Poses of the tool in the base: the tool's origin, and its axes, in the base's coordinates. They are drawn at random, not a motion.
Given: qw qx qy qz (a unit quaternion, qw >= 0); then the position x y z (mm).
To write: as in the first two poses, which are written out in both.
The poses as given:
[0.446 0.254 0.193 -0.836 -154 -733 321]
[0.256 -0.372 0.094 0.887 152 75 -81]
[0.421 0.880 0.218 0.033 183 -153 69]
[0.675 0.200 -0.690 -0.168 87 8 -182]
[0.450 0.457 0.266 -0.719 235 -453 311]
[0.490 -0.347 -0.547 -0.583 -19 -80 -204]
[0.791 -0.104 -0.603 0.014 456 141 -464]
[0.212 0.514 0.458 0.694 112 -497 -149]
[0.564 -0.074 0.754 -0.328 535 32 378]
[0.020 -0.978 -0.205 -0.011 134 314 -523]
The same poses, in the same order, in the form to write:
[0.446 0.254 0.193 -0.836 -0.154 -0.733 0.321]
[0.256 -0.372 0.094 0.887 0.152 0.075 -0.081]
[0.421 0.880 0.218 0.033 0.183 -0.153 0.069]
[0.675 0.200 -0.690 -0.168 0.087 0.008 -0.182]
[0.450 0.457 0.266 -0.719 0.235 -0.453 0.311]
[0.490 -0.347 -0.547 -0.583 -0.019 -0.080 -0.204]
[0.791 -0.104 -0.603 0.014 0.456 0.141 -0.464]
[0.212 0.514 0.458 0.694 0.112 -0.497 -0.149]
[0.564 -0.074 0.754 -0.328 0.535 0.032 0.378]
[0.020 -0.978 -0.205 -0.011 0.134 0.314 -0.523]

